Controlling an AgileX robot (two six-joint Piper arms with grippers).
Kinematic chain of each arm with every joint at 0, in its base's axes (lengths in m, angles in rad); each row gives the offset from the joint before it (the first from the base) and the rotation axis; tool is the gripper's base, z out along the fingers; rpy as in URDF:
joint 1: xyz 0 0 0.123 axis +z
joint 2: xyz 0 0 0 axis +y
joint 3: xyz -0.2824 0 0.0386 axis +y
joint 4: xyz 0.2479 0 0.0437 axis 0.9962 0 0.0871
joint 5: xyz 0 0 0 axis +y
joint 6: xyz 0.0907 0 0.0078 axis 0.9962 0 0.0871
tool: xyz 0 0 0 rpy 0 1.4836 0
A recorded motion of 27 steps. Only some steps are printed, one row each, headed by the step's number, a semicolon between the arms.
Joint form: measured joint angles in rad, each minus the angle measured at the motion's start. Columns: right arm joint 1, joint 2, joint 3, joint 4, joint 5, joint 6; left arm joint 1, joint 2, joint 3, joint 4, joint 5, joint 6.
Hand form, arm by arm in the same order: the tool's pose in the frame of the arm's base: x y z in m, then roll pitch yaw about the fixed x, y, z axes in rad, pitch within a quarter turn. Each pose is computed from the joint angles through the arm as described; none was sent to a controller.
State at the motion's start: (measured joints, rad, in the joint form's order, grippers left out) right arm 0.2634 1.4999 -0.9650 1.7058 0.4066 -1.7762; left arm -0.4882 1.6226 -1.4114 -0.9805 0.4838 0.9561
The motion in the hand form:
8: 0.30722 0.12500 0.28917 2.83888 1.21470 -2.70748; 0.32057 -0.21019 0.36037 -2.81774 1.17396 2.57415
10: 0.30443 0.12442 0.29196 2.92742 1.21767 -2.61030; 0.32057 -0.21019 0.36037 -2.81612 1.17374 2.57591
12: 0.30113 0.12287 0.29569 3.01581 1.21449 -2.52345; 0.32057 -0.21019 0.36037 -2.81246 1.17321 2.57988
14: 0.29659 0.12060 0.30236 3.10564 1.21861 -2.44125; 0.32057 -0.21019 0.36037 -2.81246 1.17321 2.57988
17: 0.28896 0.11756 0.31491 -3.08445 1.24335 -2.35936; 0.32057 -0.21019 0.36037 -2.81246 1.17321 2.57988
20: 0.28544 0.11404 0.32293 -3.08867 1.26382 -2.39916; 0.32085 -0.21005 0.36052 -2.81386 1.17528 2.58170
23: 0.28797 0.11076 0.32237 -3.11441 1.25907 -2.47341; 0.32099 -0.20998 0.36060 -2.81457 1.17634 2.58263
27: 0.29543 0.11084 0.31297 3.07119 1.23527 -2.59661; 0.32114 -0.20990 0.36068 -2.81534 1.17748 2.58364
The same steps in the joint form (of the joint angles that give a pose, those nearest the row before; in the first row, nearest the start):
8: 0.0000 -0.0026 -0.0004 -0.0078 0.0595 -0.0030; 0.0000 0.0000 0.0000 0.0000 0.0000 0.0000
10: 0.0000 -0.0156 -0.0004 -0.0471 0.0595 0.0045; 0.0000 0.0000 0.0000 0.0000 0.0000 -0.0007
12: 0.0000 -0.0335 -0.0004 -0.0984 0.0500 0.0292; 0.0000 0.0000 0.0000 0.0000 0.0000 -0.0023
14: 0.0000 -0.0603 -0.0005 -0.1450 0.0374 0.0541; 0.0000 0.0000 0.0000 0.0000 0.0000 -0.0023
17: 0.0000 -0.1042 -0.0004 -0.1749 0.0263 0.0728; 0.0000 0.0000 0.0000 0.0000 0.0000 -0.0023
20: 0.0000 -0.1315 -0.0004 -0.1782 -0.0036 0.1004; 0.0000 0.0000 0.0000 0.0000 -0.0038 -0.0023
23: 0.0000 -0.1310 -0.0004 -0.1809 -0.0490 0.1251; 0.0000 0.0000 0.0000 0.0000 -0.0057 -0.0024
27: 0.0000 -0.0987 -0.0005 -0.1544 -0.0710 0.1289; 0.0000 0.0000 0.0000 0.0000 -0.0078 -0.0023

